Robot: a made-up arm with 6 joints. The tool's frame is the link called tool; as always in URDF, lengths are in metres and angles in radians. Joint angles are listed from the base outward.
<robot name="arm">
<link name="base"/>
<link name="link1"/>
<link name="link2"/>
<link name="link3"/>
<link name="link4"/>
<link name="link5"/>
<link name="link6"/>
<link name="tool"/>
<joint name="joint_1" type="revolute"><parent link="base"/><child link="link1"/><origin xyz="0 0 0.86" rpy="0 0 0"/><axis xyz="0 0 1"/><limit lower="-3.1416" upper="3.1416"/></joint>
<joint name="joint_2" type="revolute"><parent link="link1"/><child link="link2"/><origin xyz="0.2 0 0" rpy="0 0 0"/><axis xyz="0 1 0"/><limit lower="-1.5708" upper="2.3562"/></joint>
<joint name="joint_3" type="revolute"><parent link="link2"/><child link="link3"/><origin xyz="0 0 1.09" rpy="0 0 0"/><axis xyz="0 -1 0"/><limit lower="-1.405" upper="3.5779"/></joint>
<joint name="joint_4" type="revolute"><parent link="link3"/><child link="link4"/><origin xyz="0 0 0.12" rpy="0 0 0"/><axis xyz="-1 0 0"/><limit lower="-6.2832" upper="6.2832"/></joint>
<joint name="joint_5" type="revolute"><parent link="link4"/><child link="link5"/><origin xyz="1.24 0 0" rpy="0 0 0"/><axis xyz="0 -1 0"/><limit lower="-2.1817" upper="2.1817"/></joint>
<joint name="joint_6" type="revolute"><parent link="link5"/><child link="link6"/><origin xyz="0.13 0 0" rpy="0 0 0"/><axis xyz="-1 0 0"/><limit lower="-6.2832" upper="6.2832"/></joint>
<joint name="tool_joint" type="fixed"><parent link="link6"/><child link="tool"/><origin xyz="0 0 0" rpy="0 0 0"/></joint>
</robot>
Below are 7 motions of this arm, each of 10 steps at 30 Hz.
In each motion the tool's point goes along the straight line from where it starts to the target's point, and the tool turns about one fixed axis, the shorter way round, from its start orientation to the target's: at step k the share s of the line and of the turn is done. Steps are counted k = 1, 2, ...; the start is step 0. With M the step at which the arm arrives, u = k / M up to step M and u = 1 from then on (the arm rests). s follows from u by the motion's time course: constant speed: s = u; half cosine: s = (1 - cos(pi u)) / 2; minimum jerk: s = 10 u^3 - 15 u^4 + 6 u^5.
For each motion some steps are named. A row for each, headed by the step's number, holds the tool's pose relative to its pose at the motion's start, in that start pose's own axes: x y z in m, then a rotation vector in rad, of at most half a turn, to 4 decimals.
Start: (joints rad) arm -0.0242 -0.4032 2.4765 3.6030 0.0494 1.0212
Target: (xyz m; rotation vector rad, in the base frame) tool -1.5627 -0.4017 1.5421 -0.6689 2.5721 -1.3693
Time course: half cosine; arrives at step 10
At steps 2, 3, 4, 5, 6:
2: -0.0179 0.0542 0.0374 -0.0560 -0.0492 0.0096
3: -0.0386 0.1169 0.0808 -0.1210 -0.1061 0.0207
4: -0.0647 0.1959 0.1355 -0.2028 -0.1779 0.0347
5: -0.0936 0.2835 0.1960 -0.2935 -0.2575 0.0502
6: -0.1225 0.3712 0.2566 -0.3842 -0.3371 0.0657

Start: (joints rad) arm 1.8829 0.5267 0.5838 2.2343 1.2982 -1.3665
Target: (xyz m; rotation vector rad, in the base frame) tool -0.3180 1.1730 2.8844 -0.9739 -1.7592 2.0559
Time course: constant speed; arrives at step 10
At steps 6, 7, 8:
6: -0.5517 0.2200 0.4746 -0.4452 0.1884 -0.3272
7: -0.6436 0.2567 0.5537 -0.5194 0.2198 -0.3817
8: -0.7356 0.2934 0.6329 -0.5936 0.2512 -0.4362

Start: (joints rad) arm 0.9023 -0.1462 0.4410 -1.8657 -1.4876 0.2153
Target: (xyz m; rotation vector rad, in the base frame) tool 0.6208 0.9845 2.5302 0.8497 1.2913 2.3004
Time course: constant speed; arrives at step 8
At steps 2, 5, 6, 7, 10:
2: -0.0206 -0.0669 -0.0112 0.0860 -0.0214 -0.0036
5: -0.0515 -0.1671 -0.0281 0.2149 -0.0535 -0.0090
6: -0.0618 -0.2006 -0.0337 0.2579 -0.0642 -0.0108
7: -0.0721 -0.2340 -0.0394 0.3009 -0.0750 -0.0126
10: -0.0824 -0.2674 -0.0450 0.3439 -0.0857 -0.0144

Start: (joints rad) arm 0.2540 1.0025 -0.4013 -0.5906 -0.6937 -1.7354
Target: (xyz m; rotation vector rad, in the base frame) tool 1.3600 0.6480 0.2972 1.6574 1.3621 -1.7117
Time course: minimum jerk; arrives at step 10
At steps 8, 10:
8: -0.0827 -0.1553 -0.2243 0.0123 0.1859 0.1829
10: -0.0878 -0.1649 -0.2381 0.0131 0.1973 0.1941

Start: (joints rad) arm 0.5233 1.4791 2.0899 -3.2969 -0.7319 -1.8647
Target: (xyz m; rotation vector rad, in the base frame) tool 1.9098 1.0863 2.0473 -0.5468 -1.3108 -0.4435
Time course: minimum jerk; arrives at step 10
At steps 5, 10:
5: 0.0661 -0.0426 0.0260 0.0001 -0.0105 -0.0243
10: 0.1322 -0.0852 0.0519 0.0002 -0.0210 -0.0486

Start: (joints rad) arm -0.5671 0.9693 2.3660 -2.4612 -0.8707 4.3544
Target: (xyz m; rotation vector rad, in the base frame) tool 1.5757 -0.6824 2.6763 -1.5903 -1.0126 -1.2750
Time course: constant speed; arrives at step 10
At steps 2, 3, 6, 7, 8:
2: -0.0536 0.0696 0.0861 0.1119 0.0744 0.1226
3: -0.0804 0.1044 0.1292 0.1678 0.1116 0.1838
6: -0.1609 0.2087 0.2584 0.3356 0.2233 0.3677
7: -0.1877 0.2435 0.3014 0.3915 0.2605 0.4290
8: -0.2145 0.2783 0.3445 0.4474 0.2977 0.4902

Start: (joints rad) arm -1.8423 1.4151 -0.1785 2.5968 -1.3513 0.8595
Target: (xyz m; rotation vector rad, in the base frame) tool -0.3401 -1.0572 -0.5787 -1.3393 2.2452 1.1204
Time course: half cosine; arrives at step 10
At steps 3, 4, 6, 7, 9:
3: -0.0486 -0.0405 0.0805 0.0404 -0.0457 -0.0712
4: -0.0815 -0.0679 0.1349 0.0677 -0.0765 -0.1193
6: -0.1544 -0.1287 0.2556 0.1282 -0.1450 -0.2261
7: -0.1873 -0.1561 0.3101 0.1555 -0.1759 -0.2742
9: -0.2301 -0.1918 0.3810 0.1911 -0.2161 -0.3369

